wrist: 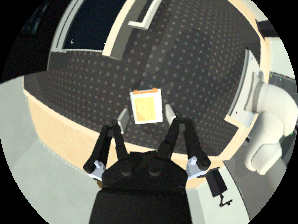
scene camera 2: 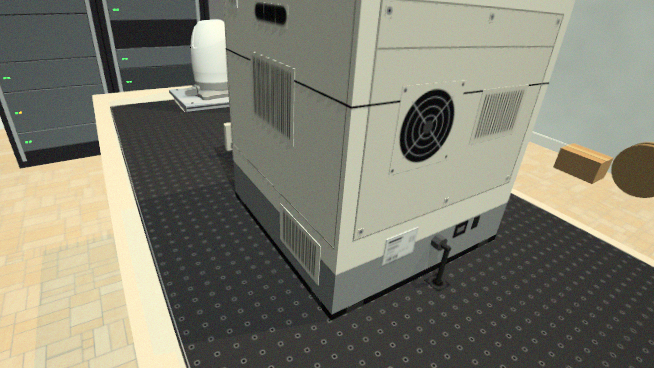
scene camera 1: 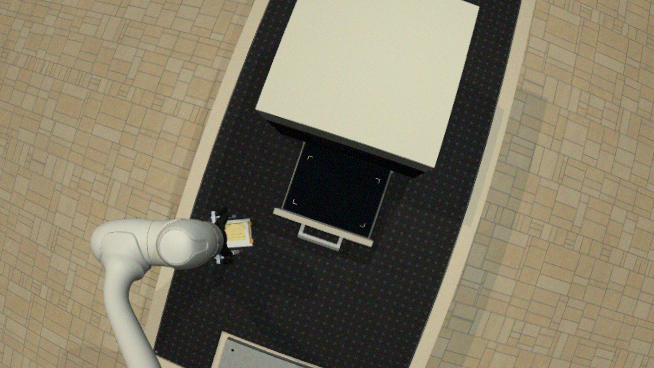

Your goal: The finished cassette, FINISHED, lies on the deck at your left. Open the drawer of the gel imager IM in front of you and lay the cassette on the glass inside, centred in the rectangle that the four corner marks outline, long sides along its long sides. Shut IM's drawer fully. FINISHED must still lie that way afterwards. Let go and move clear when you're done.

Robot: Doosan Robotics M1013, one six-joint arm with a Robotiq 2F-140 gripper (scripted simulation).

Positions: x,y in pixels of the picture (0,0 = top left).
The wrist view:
my gripper: 146,111
cassette: 147,108
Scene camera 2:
gel imager: 359,141
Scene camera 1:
gel imager: 378,88
